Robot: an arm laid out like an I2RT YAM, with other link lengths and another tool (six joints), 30 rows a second.
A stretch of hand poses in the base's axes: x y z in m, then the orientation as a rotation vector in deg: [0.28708 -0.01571 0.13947 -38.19 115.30 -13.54]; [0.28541 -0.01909 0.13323 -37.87 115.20 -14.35]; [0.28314 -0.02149 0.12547 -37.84 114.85 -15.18]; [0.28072 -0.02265 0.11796 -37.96 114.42 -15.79]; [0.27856 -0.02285 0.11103 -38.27 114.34 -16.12]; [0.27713 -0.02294 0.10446 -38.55 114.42 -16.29]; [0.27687 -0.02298 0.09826 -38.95 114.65 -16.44]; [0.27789 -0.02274 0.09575 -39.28 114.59 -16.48]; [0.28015 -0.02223 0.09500 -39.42 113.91 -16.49]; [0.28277 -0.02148 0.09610 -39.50 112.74 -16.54]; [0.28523 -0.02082 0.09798 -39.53 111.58 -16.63]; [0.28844 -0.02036 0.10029 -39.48 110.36 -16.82]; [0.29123 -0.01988 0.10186 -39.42 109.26 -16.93]
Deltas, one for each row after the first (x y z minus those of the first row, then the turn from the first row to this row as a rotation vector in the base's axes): [-0.00167 -0.00338 -0.00624 -0.41 -0.30 -0.51]; [-0.00394 -0.00578 -0.01400 -0.95 -0.77 -0.76]; [-0.00636 -0.00694 -0.02151 -1.39 -1.23 -0.81]; [-0.00852 -0.00714 -0.02844 -1.75 -1.28 -0.72]; [-0.00995 -0.00723 -0.03501 -2.01 -1.15 -0.62]; [-0.01021 -0.00727 -0.04121 -2.32 -0.86 -0.49]; [-0.00919 -0.00703 -0.04372 -2.49 -0.83 -0.27]; [-0.00693 -0.00652 -0.04447 -2.50 -1.43 0.01]; [-0.00431 -0.00577 -0.04337 -2.47 -2.51 0.38]; [-0.00185 -0.00511 -0.04149 -2.45 -3.60 0.70]; [0.00136 -0.00465 -0.03918 -2.46 -4.77 0.94]; [0.00415 -0.00417 -0.03761 -2.42 -5.83 1.18]
